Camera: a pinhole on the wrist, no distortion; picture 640 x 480 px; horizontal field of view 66.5 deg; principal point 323.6 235.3 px. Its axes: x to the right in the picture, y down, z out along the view. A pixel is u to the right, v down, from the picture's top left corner.
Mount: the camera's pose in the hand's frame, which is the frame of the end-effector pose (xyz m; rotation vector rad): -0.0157 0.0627 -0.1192 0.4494 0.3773 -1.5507
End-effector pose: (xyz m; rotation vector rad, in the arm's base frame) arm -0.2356 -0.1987 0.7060 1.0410 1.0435 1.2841
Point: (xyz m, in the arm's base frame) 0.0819 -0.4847 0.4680
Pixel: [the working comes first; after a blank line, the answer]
In the camera's frame: 0.1300 -0.2357 0.5264

444 17
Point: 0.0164 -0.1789 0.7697
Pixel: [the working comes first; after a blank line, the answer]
In the camera's frame: -0.1428 0.0547 0.3530

126 311
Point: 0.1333 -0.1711 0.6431
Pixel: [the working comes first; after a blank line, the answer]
In the camera's frame: -0.0575 0.0740 0.5017

268 307
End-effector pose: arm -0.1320 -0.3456 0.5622 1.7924 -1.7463 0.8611
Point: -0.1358 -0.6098 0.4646
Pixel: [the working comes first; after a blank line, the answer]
In the camera's frame: -0.1602 0.1413 0.3369

91 440
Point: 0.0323 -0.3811 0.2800
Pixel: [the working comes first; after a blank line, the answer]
In the camera's frame: -0.0027 -0.1482 0.4144

320 61
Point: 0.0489 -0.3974 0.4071
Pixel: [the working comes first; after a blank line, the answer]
In the camera's frame: 0.0556 -0.0469 0.3593

399 172
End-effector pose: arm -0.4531 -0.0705 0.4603 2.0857 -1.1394 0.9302
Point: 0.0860 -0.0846 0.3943
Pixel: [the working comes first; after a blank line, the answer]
In the camera's frame: 0.2968 0.2101 0.5439

590 424
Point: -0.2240 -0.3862 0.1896
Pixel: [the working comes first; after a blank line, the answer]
In the camera's frame: -0.1576 0.0650 0.5815

191 290
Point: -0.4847 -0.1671 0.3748
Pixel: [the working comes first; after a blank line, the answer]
In the camera's frame: -0.1137 -0.0104 0.2038

51 210
